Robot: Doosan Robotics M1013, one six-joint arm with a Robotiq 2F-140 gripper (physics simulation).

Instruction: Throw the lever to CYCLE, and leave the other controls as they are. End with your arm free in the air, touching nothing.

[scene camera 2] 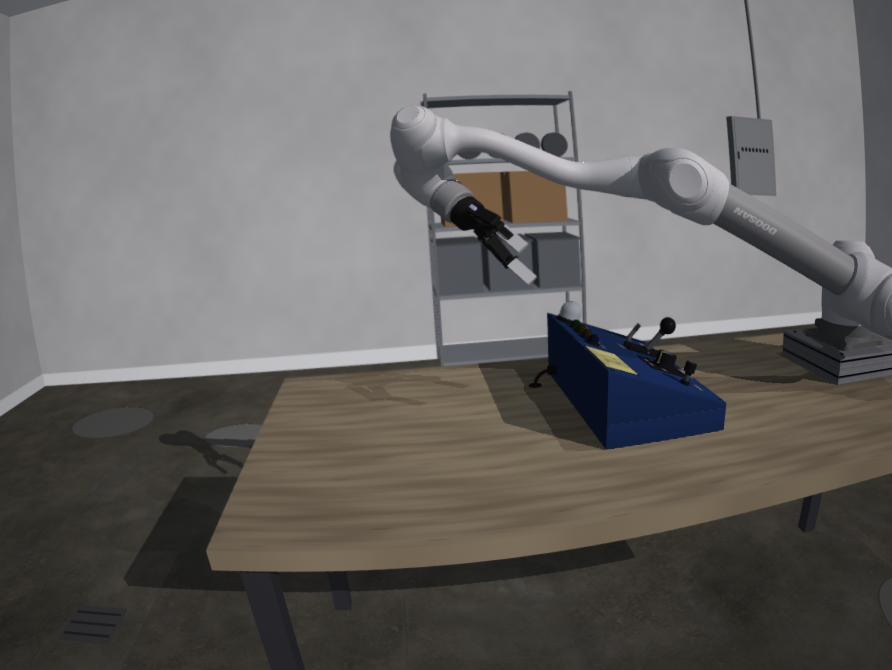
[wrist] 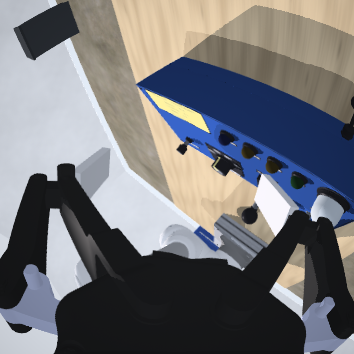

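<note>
A blue sloped control box [scene camera 2: 659, 407] [wrist: 240, 105] stands on the table. Its lever, a grey rod with a black ball knob [scene camera 2: 667, 325] [wrist: 249, 215], rises from the sloped face. A right fingertip partly hides the lever's rod in the wrist view; its position label cannot be read. Other controls are a white dome [scene camera 2: 569, 310] [wrist: 328, 209], a row of several round buttons [wrist: 272, 165], a black block-shaped knob [scene camera 2: 664, 359] [wrist: 221, 166] and a small black-tipped toggle [scene camera 2: 690, 367] [wrist: 182, 149]. My gripper [scene camera 2: 524, 258] [wrist: 185, 174] is open and empty, above the dome end of the box, touching nothing.
A yellow label [scene camera 2: 611, 359] [wrist: 180, 111] is on the box. A black cable [scene camera 2: 537, 378] comes from its back. The wooden table [scene camera 2: 403, 490] carries the box and the robot base [scene camera 2: 840, 360]. A shelf rack [scene camera 2: 436, 324] stands behind, and a grey cabinet [scene camera 2: 753, 155] hangs on the wall.
</note>
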